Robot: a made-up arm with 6 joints.
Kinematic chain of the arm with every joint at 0, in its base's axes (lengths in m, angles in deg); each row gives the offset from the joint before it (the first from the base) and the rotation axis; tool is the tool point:
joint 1: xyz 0 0 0.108 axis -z
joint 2: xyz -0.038 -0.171 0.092 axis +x
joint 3: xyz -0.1 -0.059 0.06 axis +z
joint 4: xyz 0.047 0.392 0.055 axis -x
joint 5: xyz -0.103 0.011 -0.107 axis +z
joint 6: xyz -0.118 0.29 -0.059 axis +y
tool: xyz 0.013 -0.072 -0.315
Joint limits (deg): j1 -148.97..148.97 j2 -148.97..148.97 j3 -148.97..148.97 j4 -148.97..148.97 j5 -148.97..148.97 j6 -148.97..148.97
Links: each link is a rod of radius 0.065 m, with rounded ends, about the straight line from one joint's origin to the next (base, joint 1, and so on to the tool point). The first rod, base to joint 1, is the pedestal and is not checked.
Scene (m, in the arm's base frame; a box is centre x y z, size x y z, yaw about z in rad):
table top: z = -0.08
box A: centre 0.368 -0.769 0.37 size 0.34 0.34 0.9 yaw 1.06
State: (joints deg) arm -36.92 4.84 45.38 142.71 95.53 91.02
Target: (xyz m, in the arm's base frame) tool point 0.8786 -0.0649 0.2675
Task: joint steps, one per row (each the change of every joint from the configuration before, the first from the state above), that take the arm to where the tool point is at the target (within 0.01 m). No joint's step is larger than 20 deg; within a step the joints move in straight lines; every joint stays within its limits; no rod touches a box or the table.
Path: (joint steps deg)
1: -18.85 9.30 -13.83 -4.37 4.30 -9.68
2: -18.85 9.30 -13.82 -4.36 4.30 -9.69
3: -18.85 9.30 -13.83 -4.37 4.30 -9.68
4: -4.19 15.46 -3.50 -13.59 -5.02 -10.51
5: -4.19 15.46 -3.51 -13.60 -5.02 -10.51
6: -4.18 15.46 -3.50 -13.59 -5.02 -10.50
7: -4.19 15.46 -3.50 -13.59 -5.01 -10.51
8: 0.50 -11.26 19.31 6.12 -4.49 9.02
9: 0.51 -11.25 19.32 6.13 -4.48 9.03
10: 0.51 -11.25 19.32 6.12 -4.48 9.03
11: 0.51 -11.26 19.31 6.13 -4.48 9.03
12: 0.50 -11.25 19.32 6.12 -4.48 9.02

